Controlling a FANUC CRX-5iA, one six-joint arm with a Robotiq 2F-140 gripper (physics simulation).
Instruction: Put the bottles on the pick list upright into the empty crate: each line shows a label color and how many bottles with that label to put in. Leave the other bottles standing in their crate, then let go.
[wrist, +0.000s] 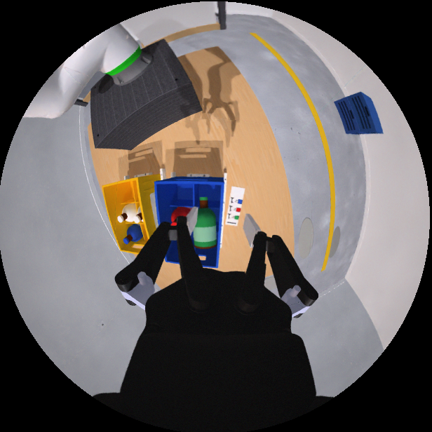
Scene:
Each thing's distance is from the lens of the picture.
my gripper (220, 217): 0.21 m
green bottle (204, 232): 0.37 m

